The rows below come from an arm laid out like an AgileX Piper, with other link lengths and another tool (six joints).
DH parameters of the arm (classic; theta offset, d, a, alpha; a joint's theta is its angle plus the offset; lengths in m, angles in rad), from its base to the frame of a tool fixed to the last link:
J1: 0 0.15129 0 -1.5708
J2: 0.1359 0 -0.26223 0
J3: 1.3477 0 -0.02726 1.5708
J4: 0 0.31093 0 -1.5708
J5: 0 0 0 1.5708
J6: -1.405 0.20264 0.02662 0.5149
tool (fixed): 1.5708 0.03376 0 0
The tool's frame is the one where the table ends.
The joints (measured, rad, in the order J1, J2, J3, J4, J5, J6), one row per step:
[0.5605 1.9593 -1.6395 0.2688 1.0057 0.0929]
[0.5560 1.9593 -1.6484 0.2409 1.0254 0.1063]
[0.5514 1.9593 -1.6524 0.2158 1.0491 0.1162]
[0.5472 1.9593 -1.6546 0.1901 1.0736 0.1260]
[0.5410 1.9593 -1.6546 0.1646 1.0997 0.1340]
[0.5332 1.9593 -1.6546 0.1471 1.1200 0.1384]
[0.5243 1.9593 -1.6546 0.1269 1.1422 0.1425]
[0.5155 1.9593 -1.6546 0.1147 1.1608 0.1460]
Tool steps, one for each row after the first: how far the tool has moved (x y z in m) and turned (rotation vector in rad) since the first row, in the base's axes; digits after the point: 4 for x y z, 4 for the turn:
[0.0018 -0.0073 0.0013 -0.0253 -0.0004 -0.0057]
[0.0016 -0.0154 0.0005 -0.0535 0.0068 -0.0086]
[0.0008 -0.0238 -0.0008 -0.0839 0.0157 -0.0115]
[-0.0003 -0.0336 -0.0027 -0.1165 0.0275 -0.0151]
[-0.0006 -0.0422 -0.0041 -0.1403 0.0375 -0.0200]
[-0.0008 -0.0520 -0.0053 -0.1673 0.0479 -0.0253]
[-0.0012 -0.0600 -0.0063 -0.1859 0.0593 -0.0322]

